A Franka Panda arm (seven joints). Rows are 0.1 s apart.
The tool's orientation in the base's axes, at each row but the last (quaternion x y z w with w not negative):
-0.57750 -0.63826 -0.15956 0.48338
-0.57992 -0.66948 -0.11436 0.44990
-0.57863 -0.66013 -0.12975 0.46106
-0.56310 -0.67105 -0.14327 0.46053
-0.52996 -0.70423 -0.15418 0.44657
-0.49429 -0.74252 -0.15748 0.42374
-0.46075 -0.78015 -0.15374 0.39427
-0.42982 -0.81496 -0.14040 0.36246
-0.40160 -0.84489 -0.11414 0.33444
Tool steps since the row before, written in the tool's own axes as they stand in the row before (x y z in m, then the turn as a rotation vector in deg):
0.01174 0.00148 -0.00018 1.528 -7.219 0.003
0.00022 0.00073 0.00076 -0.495 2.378 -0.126
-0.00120 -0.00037 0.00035 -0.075 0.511 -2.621
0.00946 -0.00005 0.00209 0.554 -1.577 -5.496
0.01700 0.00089 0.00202 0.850 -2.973 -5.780
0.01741 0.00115 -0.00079 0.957 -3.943 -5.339
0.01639 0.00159 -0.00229 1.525 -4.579 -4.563
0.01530 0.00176 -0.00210 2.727 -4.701 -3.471
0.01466 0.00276 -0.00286 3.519 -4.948 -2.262
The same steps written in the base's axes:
0.00297 0.00712 0.00897 -6.231 -1.143 3.783
0.00030 0.00088 -0.00054 2.112 0.298 -1.169
-0.00060 -0.00064 -0.00097 1.646 -1.744 1.176
-0.00045 0.00737 0.00627 1.143 -4.074 3.886
-0.00082 0.01209 0.01212 0.029 -4.635 4.635
-0.00128 0.01047 0.01392 -1.038 -4.731 4.638
-0.00192 0.00925 0.01368 -2.090 -4.259 4.648
-0.00323 0.00907 0.01221 -3.143 -3.022 4.751
-0.00321 0.00931 0.01157 -4.261 -2.148 4.383

